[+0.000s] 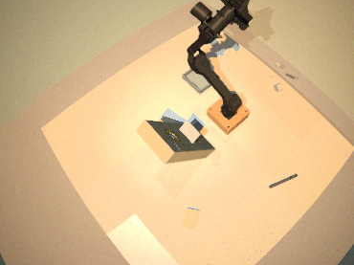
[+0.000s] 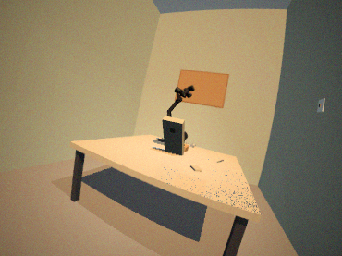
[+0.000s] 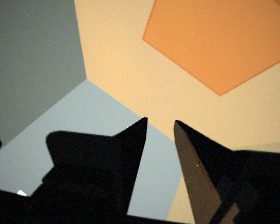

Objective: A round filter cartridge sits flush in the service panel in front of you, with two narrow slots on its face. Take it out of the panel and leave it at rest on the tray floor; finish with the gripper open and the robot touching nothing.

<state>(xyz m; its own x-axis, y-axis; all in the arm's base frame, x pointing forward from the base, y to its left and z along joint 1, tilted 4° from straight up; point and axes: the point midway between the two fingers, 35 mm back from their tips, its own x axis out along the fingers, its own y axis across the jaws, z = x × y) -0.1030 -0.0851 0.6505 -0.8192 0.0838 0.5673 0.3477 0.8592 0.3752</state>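
Right now my gripper tip is 490 mm above the round filter cartridge, 450 mm short of it and 80 mm to the right of it. The rest, counted from my gripper tip: service panel: 560 mm below, 400 mm ahead, 70 mm to the left; grey tray: 730 mm below, 220 mm to the right, 30 mm ahead; small white cube: 720 mm below, 280 mm behind, 110 mm to the left.
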